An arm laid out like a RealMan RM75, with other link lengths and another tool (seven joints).
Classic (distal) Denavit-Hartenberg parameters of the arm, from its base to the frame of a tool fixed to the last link. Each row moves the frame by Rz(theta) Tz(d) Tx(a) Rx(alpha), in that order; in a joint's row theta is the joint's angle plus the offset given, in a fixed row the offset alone. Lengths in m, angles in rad.
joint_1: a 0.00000  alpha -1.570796  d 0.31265  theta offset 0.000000
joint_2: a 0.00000  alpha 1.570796  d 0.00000  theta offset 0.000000
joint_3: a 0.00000  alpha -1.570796  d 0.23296  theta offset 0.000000
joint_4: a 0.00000  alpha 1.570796  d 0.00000  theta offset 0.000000
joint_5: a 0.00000  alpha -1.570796  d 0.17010  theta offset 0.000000
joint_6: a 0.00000  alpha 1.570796  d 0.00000  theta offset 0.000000
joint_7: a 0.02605  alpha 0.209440  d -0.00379  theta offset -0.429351
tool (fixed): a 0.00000  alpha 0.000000  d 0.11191  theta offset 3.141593
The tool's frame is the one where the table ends.
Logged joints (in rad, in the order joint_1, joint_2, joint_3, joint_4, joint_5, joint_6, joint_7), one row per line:
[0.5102, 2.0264, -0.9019, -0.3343, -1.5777, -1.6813, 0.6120]
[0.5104, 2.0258, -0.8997, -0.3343, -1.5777, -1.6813, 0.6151]
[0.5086, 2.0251, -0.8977, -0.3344, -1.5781, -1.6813, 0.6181]
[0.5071, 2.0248, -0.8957, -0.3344, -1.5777, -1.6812, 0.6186]
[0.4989, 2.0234, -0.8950, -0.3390, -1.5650, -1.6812, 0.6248]
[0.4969, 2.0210, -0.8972, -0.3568, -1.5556, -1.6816, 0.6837]
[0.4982, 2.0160, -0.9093, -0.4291, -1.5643, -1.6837, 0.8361]
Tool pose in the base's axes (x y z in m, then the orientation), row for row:
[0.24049, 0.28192, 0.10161, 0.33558, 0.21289, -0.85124, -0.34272]
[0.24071, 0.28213, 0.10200, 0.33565, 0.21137, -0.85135, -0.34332]
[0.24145, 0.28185, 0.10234, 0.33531, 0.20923, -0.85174, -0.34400]
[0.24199, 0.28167, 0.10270, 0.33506, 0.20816, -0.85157, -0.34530]
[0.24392, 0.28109, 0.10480, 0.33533, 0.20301, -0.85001, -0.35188]
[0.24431, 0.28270, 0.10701, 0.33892, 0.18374, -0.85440, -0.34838]
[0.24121, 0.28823, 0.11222, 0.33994, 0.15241, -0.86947, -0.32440]
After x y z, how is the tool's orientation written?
As a quaternion, w x y z.
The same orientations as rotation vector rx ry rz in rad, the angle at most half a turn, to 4 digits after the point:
[0.5553, -2.2204, -0.8940]
[0.5513, -2.2206, -0.8955]
[0.5458, -2.2220, -0.8974]
[0.5431, -2.2218, -0.9009]
[0.5296, -2.2174, -0.9180]
[0.4785, -2.2250, -0.9072]
[0.3967, -2.2631, -0.8444]

